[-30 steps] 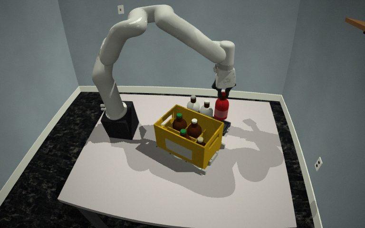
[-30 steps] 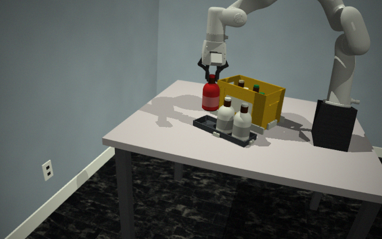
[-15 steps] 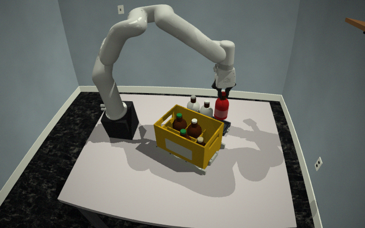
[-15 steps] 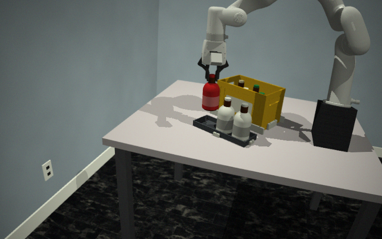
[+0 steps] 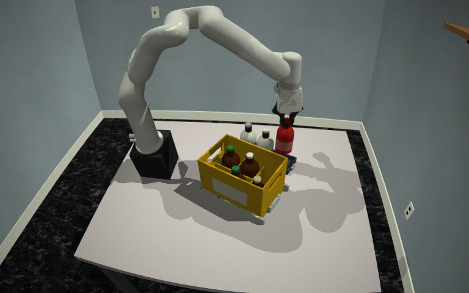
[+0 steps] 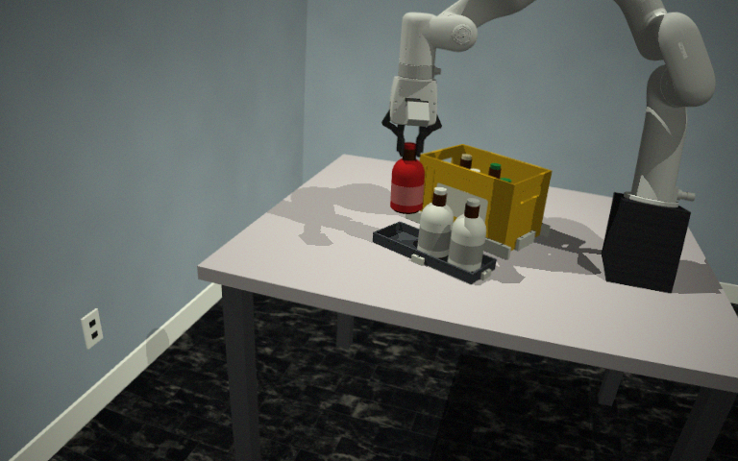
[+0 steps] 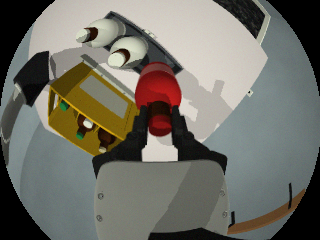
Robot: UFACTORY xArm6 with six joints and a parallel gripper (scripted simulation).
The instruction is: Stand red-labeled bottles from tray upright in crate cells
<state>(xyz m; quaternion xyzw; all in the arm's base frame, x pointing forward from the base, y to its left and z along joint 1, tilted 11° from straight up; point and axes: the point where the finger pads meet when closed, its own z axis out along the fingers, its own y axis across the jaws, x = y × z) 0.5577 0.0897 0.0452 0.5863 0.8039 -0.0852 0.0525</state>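
Now: the red-labeled bottle 7 cm below my hand. Round my hand: crate: 17 cm to the right, 17 cm behind, 15 cm below.
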